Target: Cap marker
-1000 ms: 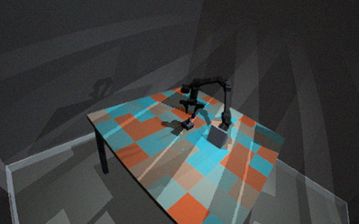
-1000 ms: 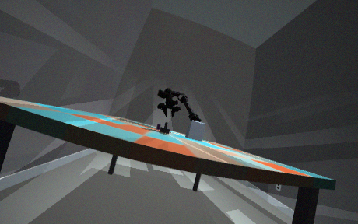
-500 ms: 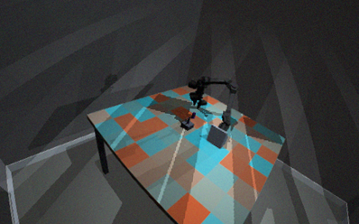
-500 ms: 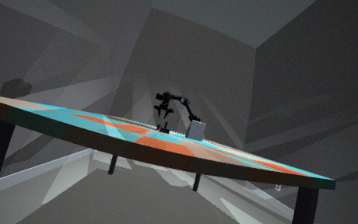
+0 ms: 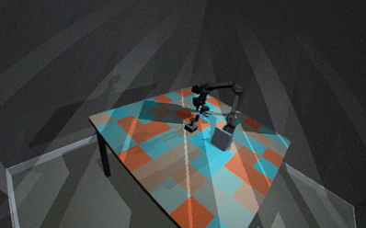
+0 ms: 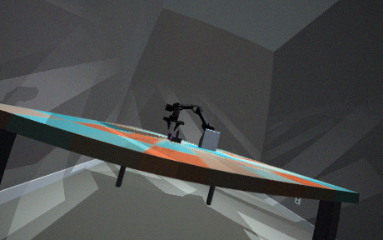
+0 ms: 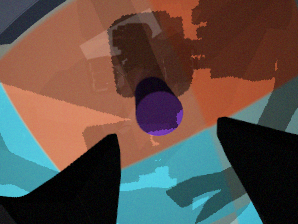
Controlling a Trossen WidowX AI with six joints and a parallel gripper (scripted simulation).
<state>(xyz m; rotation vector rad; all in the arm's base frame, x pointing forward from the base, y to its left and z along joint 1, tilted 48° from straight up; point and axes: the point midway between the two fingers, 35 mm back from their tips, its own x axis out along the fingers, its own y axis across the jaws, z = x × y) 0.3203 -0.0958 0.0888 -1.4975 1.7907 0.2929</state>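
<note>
The purple marker cap is 5 cm below my gripper tip.
</note>
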